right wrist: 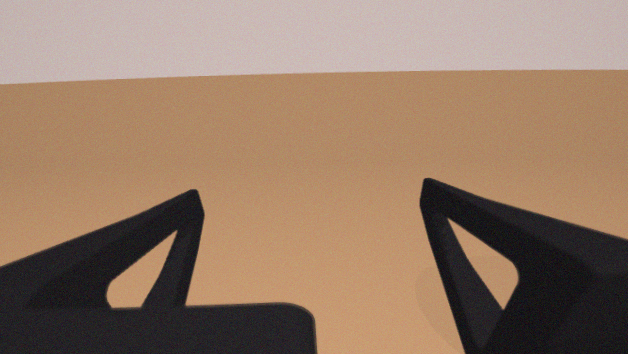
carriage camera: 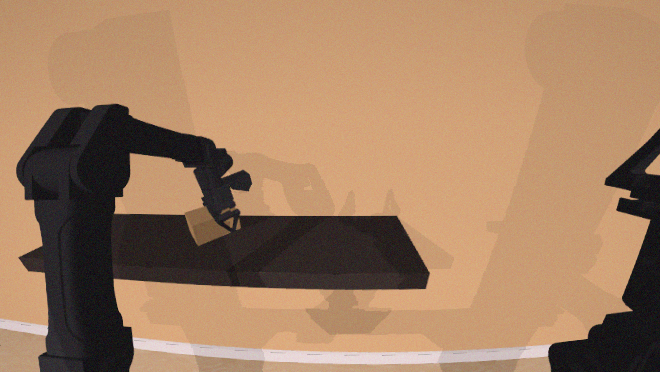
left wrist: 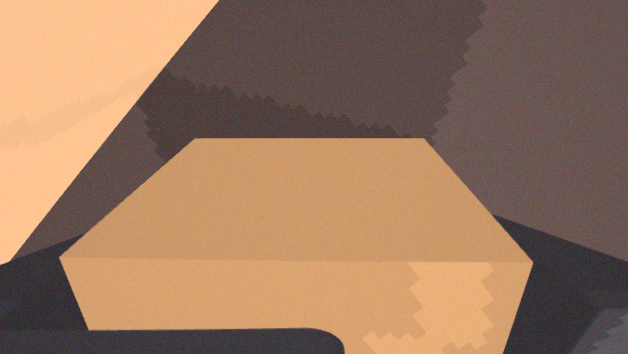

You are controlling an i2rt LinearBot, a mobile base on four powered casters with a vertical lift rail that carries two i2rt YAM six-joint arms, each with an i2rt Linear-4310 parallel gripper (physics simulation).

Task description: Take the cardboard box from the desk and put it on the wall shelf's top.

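Places are measured from the left arm's base along level axes (x left, y down, z back), in metres.
Where they show: left gripper, fingertip midpoint: (carriage camera: 227, 224) (left wrist: 307, 201); right gripper, fingertip midpoint: (right wrist: 311, 196).
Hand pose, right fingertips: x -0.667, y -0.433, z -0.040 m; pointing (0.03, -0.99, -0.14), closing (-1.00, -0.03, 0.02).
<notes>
After its pixels a point has its place.
A tan cardboard box (carriage camera: 205, 229) @(x 0.023, y -0.127, z -0.336 m) (left wrist: 310, 200) @(x -0.013, y -0.135, z -0.432 m) is held tilted between the fingers of my left gripper (carriage camera: 227, 223) @(x 0.010, y -0.091, z -0.420 m). In the carriage camera the box shows in front of the dark top of the wall shelf (carriage camera: 350, 245) @(x -0.376, y -0.084, z -0.327 m), left of its middle. I cannot tell how large the gap between the box and the shelf top is. In the left wrist view the dark shelf top (left wrist: 540, 100) @(x -0.073, y -0.084, z -0.397 m) lies behind the box. My right gripper (right wrist: 311, 196) @(x -0.667, y -0.433, z -0.040 m) is open with nothing between its fingers, and part of it shows at the right edge of the carriage camera. The desk does not show.
The tan wall (carriage camera: 450, 125) @(x -0.677, y -0.382, z -0.483 m) stands behind the shelf. My left arm (carriage camera: 80, 250) @(x -0.021, y -0.273, z -0.065 m) crosses in front of the shelf's left part. The shelf's front edge (carriage camera: 320, 280) @(x -0.300, y -0.063, z -0.229 m) faces the camera. A white baseboard (carriage camera: 400, 357) @(x -0.668, y 0.752, z -0.470 m) and a strip of floor lie below.
</notes>
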